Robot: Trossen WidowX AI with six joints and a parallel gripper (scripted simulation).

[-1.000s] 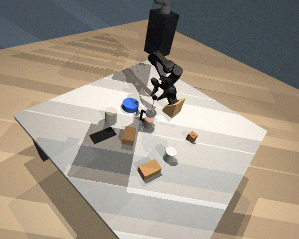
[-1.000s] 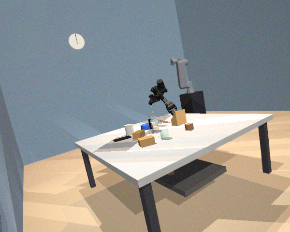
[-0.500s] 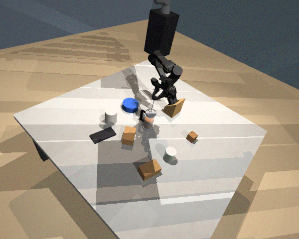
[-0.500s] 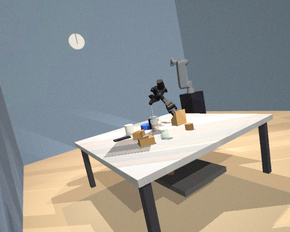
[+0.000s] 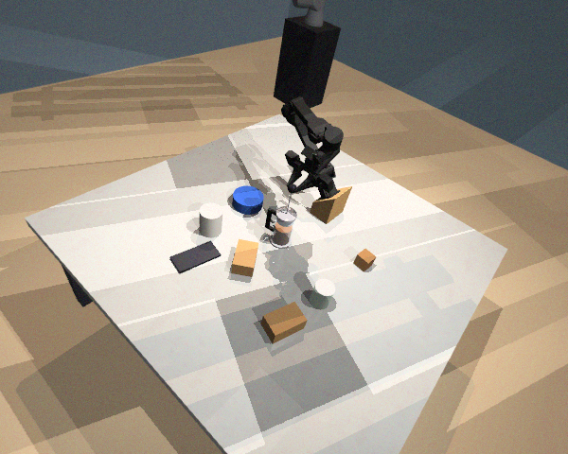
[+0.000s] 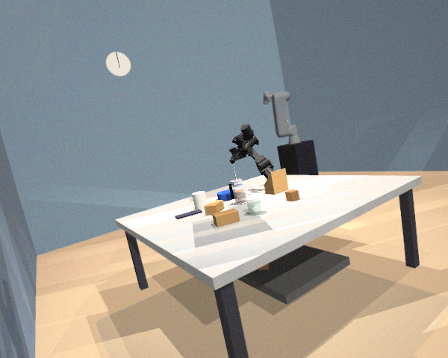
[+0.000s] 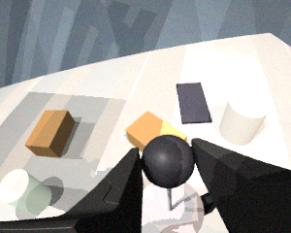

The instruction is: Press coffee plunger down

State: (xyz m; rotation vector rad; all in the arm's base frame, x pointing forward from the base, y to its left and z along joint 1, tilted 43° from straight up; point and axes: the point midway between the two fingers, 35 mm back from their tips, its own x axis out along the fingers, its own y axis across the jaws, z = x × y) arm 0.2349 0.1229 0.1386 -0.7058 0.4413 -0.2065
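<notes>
Right now the coffee press is 130 mm below my gripper tip, 20 mm to the right of it and 10 mm behind it. Round my gripper tip: pale cylinder 210 mm below, 200 mm to the right, 150 mm ahead; then dark flat slab 270 mm ahead, 250 mm below, 130 mm to the right; then blue disc 230 mm below, 220 mm to the right, 50 mm behind.
</notes>
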